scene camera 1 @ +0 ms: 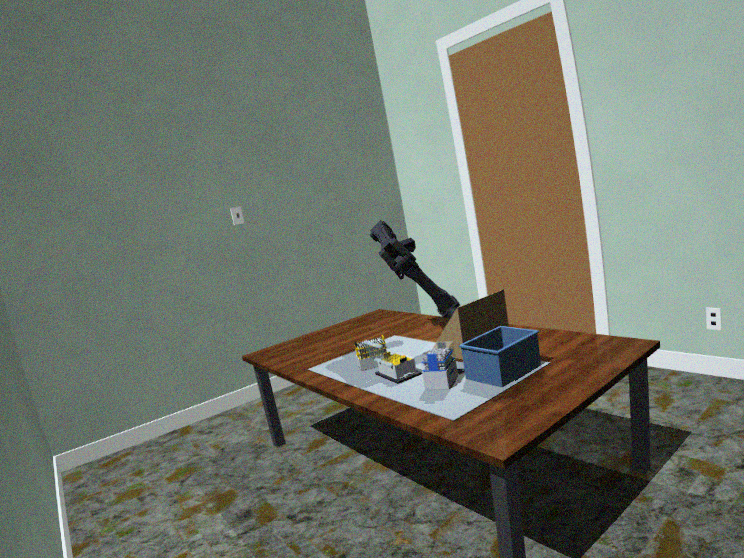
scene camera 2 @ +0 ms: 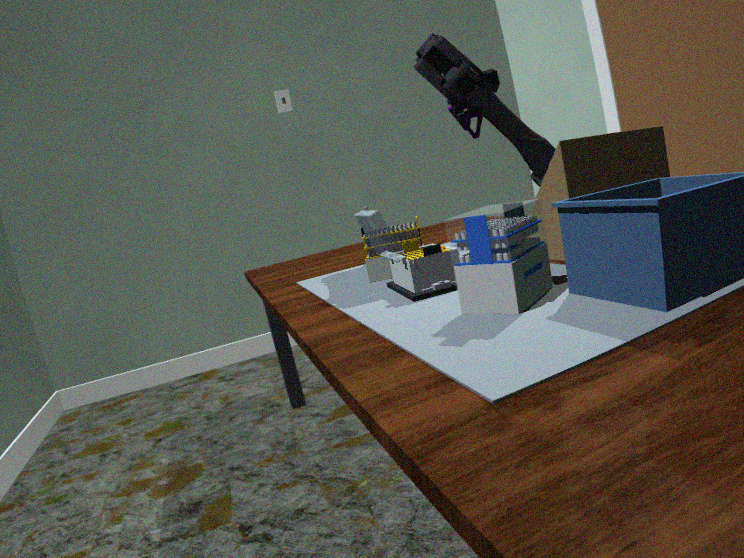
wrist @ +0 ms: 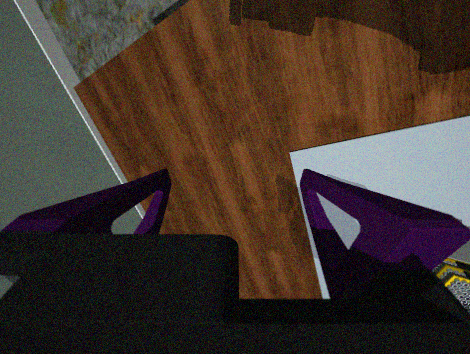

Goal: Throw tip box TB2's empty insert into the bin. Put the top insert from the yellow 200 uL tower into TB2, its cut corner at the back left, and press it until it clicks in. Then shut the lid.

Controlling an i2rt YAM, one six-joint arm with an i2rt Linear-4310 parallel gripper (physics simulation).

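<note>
My gripper (scene camera 1: 400, 274) (scene camera 2: 463, 123) (wrist: 235, 176) is open and empty, high above the table's far left part. The yellow tower (scene camera 1: 363, 351) (scene camera 2: 411, 246) (wrist: 458, 288) stands at the mat's left, with stacked racks on a pale base; part of it shows at the wrist view's right edge. A grey-white tip box (scene camera 1: 403, 370) (scene camera 2: 429, 273) with a yellow top stands on a black base in the middle, a small black piece on top; I cannot read whether it is TB2. The blue bin (scene camera 1: 484, 365) (scene camera 2: 612, 255) stands at the right. The bin's inside floor is hidden.
A blue-racked tower (scene camera 1: 439, 377) (scene camera 2: 486, 288) stands between the tip box and the bin. A brown upright panel (scene camera 1: 485, 320) (scene camera 2: 612, 156) stands behind the bin. A pale mat (scene camera 1: 450, 406) (scene camera 2: 489, 378) (wrist: 400, 160) lies on the wooden table (scene camera 1: 510, 441) (scene camera 2: 600, 408) (wrist: 210, 120).
</note>
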